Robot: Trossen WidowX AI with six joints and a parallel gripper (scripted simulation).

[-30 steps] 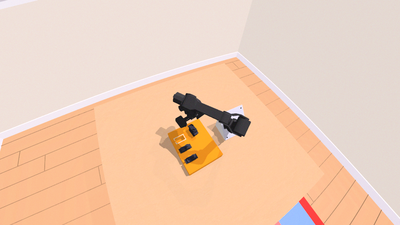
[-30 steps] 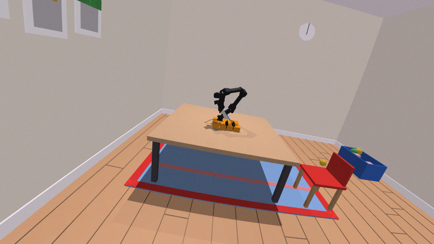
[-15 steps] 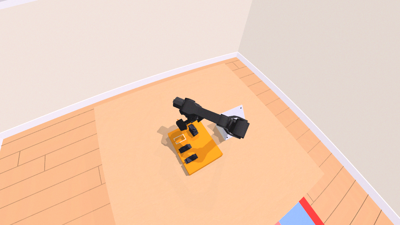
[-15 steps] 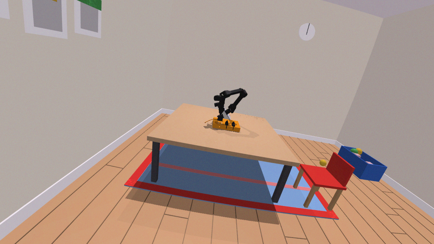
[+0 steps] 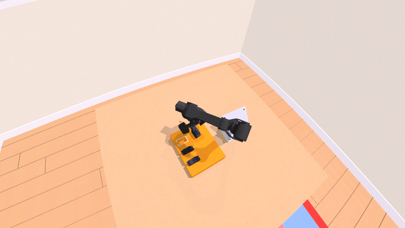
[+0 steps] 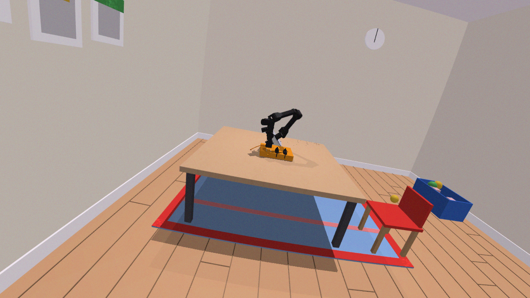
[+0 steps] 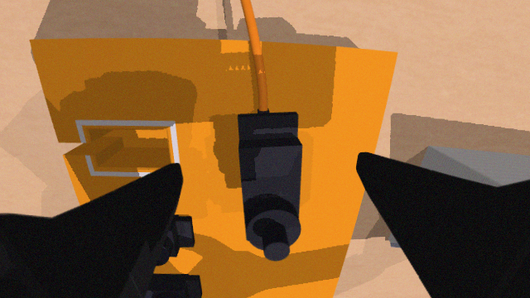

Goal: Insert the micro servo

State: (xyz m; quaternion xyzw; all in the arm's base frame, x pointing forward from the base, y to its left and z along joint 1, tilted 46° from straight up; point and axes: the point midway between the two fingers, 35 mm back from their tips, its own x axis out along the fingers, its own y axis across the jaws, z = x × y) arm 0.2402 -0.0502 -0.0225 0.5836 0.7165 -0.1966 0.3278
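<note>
Right now my gripper tip is 90 mm to the right of the orange deck, 80 mm above it and 30 mm past it.
</note>
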